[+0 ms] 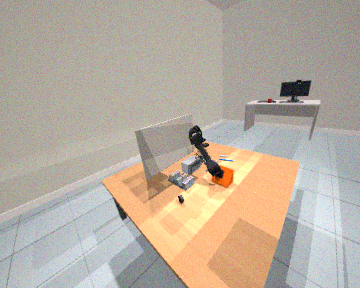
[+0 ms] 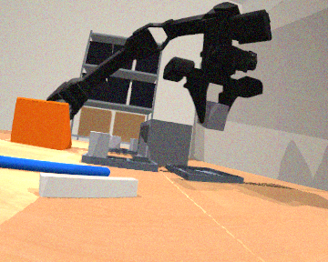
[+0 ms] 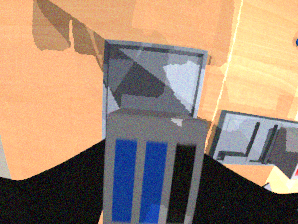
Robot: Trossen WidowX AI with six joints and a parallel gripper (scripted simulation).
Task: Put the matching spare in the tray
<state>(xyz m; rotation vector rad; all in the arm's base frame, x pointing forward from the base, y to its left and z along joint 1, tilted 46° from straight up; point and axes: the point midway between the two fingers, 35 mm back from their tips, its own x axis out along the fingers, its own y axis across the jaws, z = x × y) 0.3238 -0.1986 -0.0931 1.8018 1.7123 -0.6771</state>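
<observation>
My gripper tip is 9 cm above the flat dark tray and 1 cm past it. The rest, counted from my gripper tip: blue rod (23 cm behind, 12 cm to the right, 9 cm below); mounted unit (21 cm to the left, 4 cm below, 4 cm behind); grey upright panel (21 cm to the left, 19 cm ahead, 13 cm above).
</observation>
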